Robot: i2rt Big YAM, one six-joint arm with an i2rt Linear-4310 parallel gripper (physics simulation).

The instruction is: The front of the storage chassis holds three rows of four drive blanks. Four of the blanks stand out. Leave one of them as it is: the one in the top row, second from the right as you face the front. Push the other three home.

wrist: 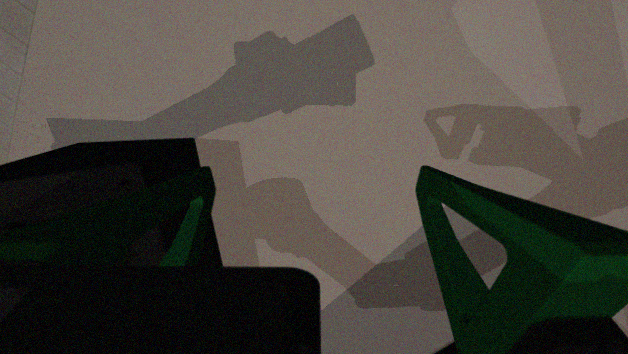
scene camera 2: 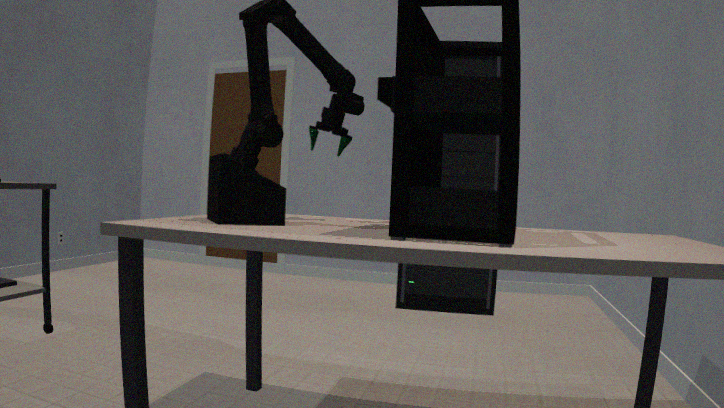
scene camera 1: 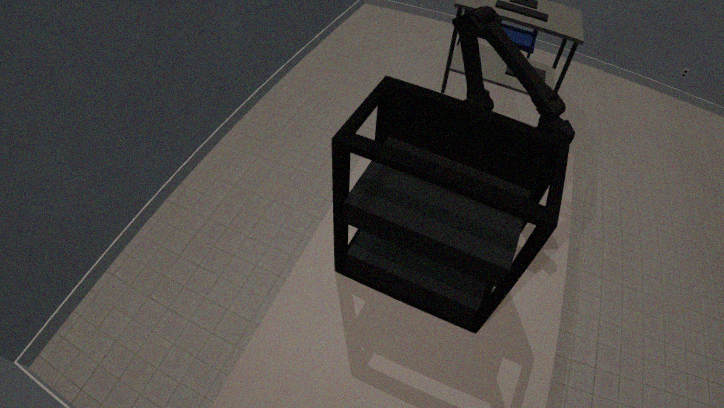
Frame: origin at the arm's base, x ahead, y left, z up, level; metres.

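Where they show: gripper, between the fingertips: (wrist: 315, 177) (scene camera 2: 325, 153); arm's base, origin of its link: (scene camera 2: 239, 167).
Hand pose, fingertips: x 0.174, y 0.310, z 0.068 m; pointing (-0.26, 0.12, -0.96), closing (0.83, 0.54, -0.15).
Things, the pixels of their top centre, and the offset from my fingertips.
- tall black rack, centre of its top: (scene camera 1: 461, 136) (scene camera 2: 466, 26) dx +0.479, dy -0.282, dz +0.361 m
- dark block, centre of its top: (scene camera 2: 406, 92) dx +0.334, dy -0.435, dz +0.132 m
A tall black rack (scene camera 1: 341, 202) (scene camera 2: 509, 152) stands on the table, seen from behind in the first scene view and from the side in the second. Dark equipment sits on its levels. A dark block (scene camera 2: 386, 92) juts from its arm-facing side at upper-middle height; it is too dark to tell what it is. The chassis front and the rows of drive blanks do not show in any view. My gripper (scene camera 2: 325, 152) (wrist: 315, 177) is open, with green fingers wide apart and nothing between them. It points down, between the arm's base and the rack, lower than the jutting block and apart from the rack.
The arm's base (scene camera 2: 245, 202) stands on the table (scene camera 2: 202, 235), left of the rack in the second scene view. A second table (scene camera 1: 567, 25) (scene camera 2: 25, 186) stands farther off. A dark cabinet (scene camera 2: 445, 291) with a green light shows below the table top. Shadows cross the surface under the gripper.
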